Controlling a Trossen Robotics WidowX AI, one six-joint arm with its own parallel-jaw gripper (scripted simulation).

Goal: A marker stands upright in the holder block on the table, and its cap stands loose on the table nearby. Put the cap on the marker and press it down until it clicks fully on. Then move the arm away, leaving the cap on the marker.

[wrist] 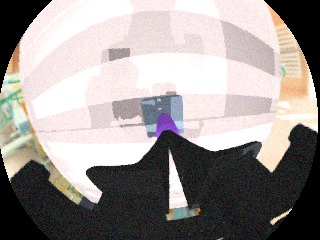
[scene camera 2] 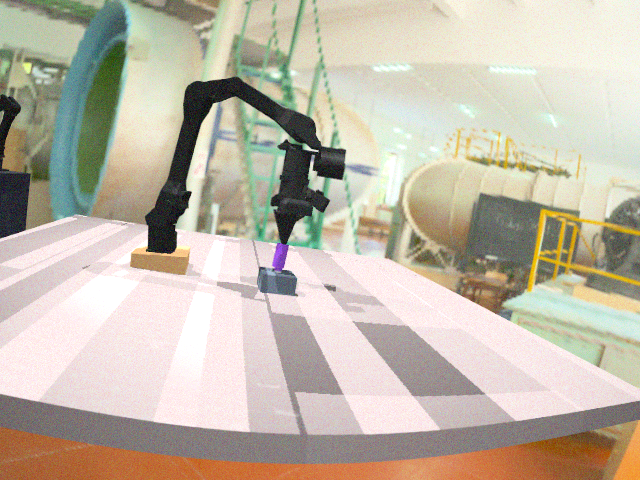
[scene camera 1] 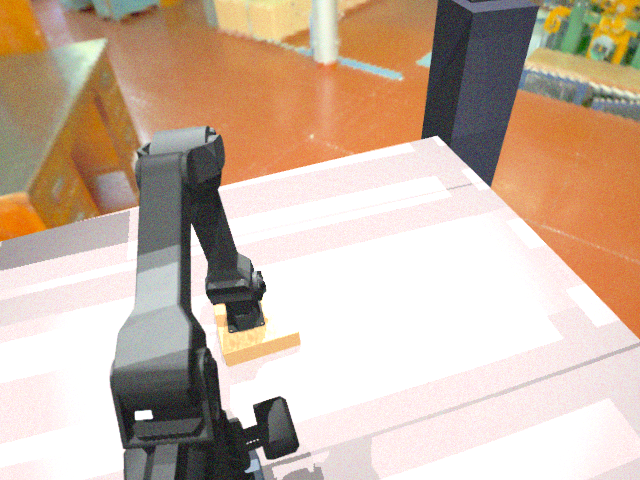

Labels:
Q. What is my gripper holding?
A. Nothing.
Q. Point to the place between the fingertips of my gripper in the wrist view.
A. At 166, 133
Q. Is my gripper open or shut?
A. Shut.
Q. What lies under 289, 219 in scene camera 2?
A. My gripper.

